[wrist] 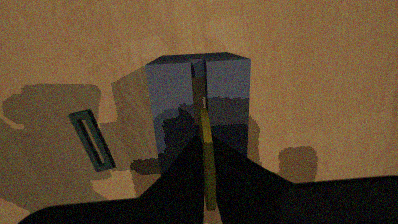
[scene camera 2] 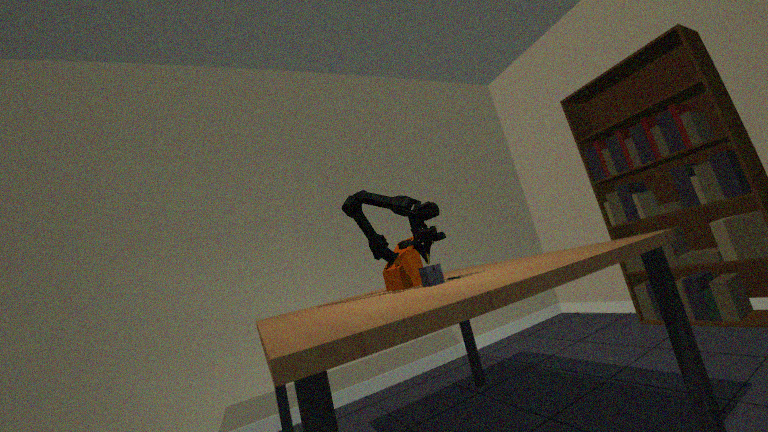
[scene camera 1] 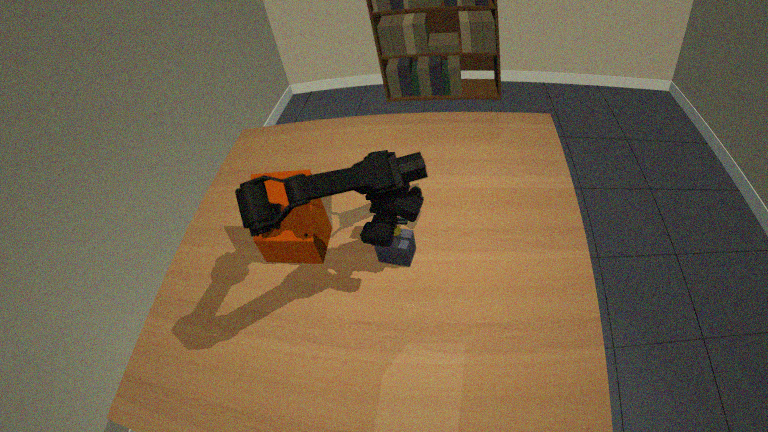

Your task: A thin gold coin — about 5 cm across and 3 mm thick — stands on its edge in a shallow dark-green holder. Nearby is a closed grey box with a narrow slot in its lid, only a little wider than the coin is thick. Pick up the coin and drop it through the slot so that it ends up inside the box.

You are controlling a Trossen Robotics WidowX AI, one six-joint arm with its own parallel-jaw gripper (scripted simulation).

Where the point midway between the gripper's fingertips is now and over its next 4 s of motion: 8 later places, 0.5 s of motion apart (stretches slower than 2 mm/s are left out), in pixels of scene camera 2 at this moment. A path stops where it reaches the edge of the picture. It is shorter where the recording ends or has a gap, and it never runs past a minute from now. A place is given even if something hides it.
My gripper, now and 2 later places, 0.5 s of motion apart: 427, 261; 428, 261; 423, 248
